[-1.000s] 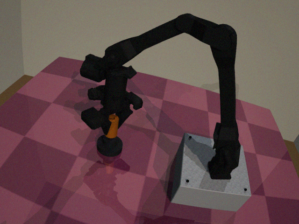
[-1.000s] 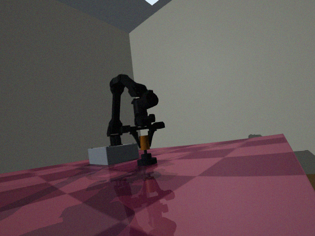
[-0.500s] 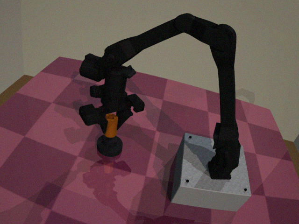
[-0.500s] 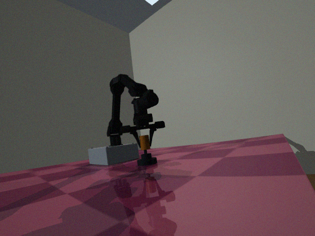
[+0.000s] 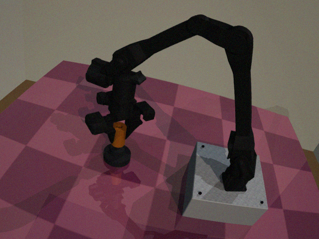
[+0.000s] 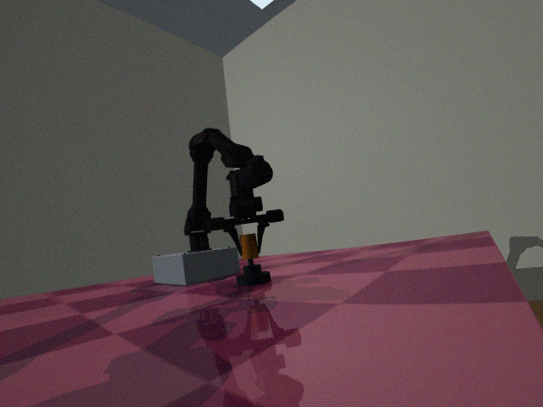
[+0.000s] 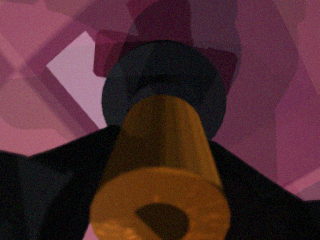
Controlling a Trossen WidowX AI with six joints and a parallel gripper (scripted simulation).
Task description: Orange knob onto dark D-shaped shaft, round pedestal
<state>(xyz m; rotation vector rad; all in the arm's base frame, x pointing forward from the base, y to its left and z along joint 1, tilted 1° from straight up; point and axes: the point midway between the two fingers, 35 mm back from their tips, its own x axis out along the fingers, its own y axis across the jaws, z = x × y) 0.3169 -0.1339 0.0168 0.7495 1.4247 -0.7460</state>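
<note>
Now: the orange knob 20 mm above my gripper tip. The rest, counted from my gripper tip: round pedestal 40 mm below.
</note>
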